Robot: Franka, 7 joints.
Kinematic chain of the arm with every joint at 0, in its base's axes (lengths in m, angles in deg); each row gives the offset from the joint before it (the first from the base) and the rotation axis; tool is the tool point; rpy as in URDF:
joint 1: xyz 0 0 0.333 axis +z
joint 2: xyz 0 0 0 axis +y
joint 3: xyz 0 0 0.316 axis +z
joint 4: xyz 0.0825 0 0 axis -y
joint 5: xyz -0.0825 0 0.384 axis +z
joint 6: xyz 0 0 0 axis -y
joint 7: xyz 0.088 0 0 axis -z
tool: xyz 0 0 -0.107 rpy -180 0 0
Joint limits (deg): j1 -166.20..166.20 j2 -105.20..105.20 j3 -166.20..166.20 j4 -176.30..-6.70 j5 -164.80..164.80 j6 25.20..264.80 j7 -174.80..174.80
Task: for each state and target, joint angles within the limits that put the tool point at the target. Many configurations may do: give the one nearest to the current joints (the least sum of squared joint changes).
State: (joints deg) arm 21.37 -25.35 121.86 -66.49 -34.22 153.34 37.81
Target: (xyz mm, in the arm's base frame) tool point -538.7 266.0 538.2
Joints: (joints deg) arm 26.80 -0.46 127.01 -110.40 -33.91 138.89 37.81
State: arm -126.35 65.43 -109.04 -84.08 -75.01 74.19 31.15
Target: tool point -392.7 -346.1 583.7
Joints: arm -87.65 91.65 -107.25 -93.41 -67.34 49.67 31.15
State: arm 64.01 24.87 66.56 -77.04 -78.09 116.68 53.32
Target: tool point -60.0 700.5 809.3
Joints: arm 70.80 41.75 63.24 -36.60 -81.93 134.22 53.32
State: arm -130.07 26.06 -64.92 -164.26 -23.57 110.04 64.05
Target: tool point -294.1 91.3 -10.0
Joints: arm -137.29 58.75 -34.08 -139.92 -22.61 127.91 64.05
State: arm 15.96 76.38 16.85 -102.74 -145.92 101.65 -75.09
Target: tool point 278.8 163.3 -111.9
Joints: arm 13.34 64.00 15.72 -134.01 -141.61 101.64 -75.09
